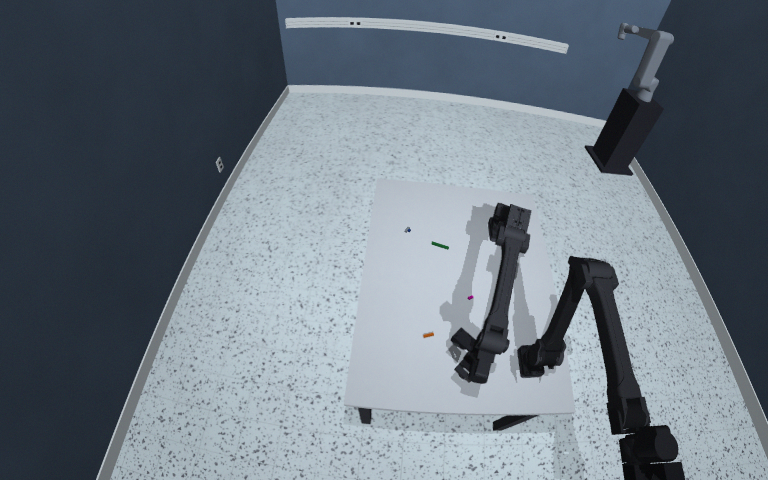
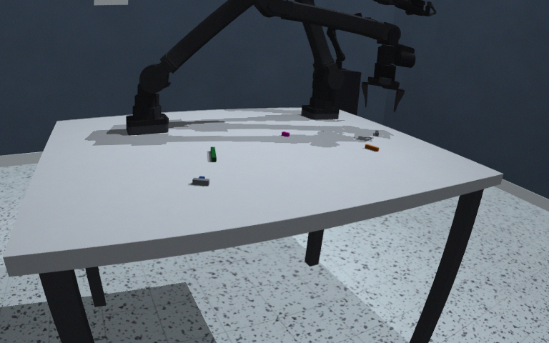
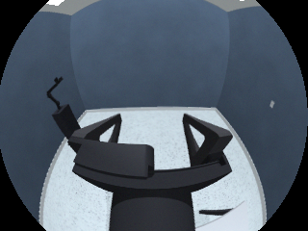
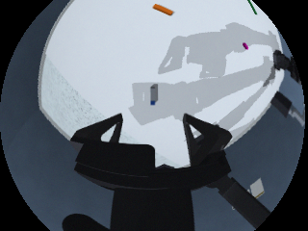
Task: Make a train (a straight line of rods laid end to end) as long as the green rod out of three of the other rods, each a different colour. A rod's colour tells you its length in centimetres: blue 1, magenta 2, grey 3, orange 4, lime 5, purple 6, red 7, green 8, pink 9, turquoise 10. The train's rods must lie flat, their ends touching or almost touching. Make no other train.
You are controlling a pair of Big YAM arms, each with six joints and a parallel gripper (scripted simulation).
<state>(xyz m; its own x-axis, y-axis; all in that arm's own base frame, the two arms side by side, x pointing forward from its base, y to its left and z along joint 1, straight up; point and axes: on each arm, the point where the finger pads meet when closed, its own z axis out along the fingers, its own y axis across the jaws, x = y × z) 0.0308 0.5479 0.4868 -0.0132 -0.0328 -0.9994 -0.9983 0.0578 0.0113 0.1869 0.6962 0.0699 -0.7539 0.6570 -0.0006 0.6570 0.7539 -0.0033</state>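
My right gripper is now 120 mm short of the orange rod, 160 mm to the left of it and 90 mm above it. From my right hand the other things lie so: magenta rod (70 mm behind, 320 mm to the right, 90 mm below); green rod (30 mm ahead, 590 mm to the right, 90 mm below).
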